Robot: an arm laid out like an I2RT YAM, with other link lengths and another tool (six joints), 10 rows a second.
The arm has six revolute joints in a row. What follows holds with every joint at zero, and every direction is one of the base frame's.
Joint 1 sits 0.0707 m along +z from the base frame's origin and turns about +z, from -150 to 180 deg.
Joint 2 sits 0.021 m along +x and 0.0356 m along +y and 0.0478 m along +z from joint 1 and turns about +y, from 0 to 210 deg.
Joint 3 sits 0.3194 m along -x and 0.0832 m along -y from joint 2 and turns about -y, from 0 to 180 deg.
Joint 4 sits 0.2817 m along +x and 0.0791 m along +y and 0.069 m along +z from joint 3 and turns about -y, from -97 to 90 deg.
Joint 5 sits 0.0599 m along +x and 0.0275 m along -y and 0.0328 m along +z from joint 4 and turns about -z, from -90 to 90 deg.
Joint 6 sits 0.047 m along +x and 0.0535 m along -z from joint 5 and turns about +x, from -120 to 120 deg.
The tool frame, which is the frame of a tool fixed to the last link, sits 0.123 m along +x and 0.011 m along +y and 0.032 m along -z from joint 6; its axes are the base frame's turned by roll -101.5, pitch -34.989 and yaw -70.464 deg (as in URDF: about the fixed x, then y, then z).
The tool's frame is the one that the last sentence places.
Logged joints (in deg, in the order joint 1, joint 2, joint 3, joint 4, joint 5, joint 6), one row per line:
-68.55 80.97 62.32 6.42 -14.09 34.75
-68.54 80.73 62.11 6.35 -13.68 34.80
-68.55 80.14 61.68 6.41 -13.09 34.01
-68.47 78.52 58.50 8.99 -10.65 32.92
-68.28 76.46 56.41 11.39 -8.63 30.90
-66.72 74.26 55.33 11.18 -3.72 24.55
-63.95 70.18 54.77 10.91 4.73 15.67
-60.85 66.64 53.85 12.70 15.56 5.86
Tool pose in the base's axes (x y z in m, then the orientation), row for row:
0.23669 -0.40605 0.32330 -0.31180 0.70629 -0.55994 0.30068
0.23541 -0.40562 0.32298 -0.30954 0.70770 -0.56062 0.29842
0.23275 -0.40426 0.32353 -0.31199 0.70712 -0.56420 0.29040
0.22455 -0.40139 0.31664 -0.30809 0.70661 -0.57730 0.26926
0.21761 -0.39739 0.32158 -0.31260 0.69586 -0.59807 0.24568
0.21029 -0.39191 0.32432 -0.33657 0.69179 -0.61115 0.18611
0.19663 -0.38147 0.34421 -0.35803 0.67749 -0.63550 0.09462
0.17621 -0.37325 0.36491 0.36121 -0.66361 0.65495 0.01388
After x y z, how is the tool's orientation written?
As a quaternion, x y z w.
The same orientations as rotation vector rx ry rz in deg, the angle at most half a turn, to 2 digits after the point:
-47.41 107.38 -85.13
-47.12 107.72 -85.33
-47.68 108.06 -86.22
-47.59 109.15 -89.17
-48.87 108.80 -93.51
-54.31 111.63 -98.62
-60.83 115.11 -107.97
64.45 -118.41 116.86

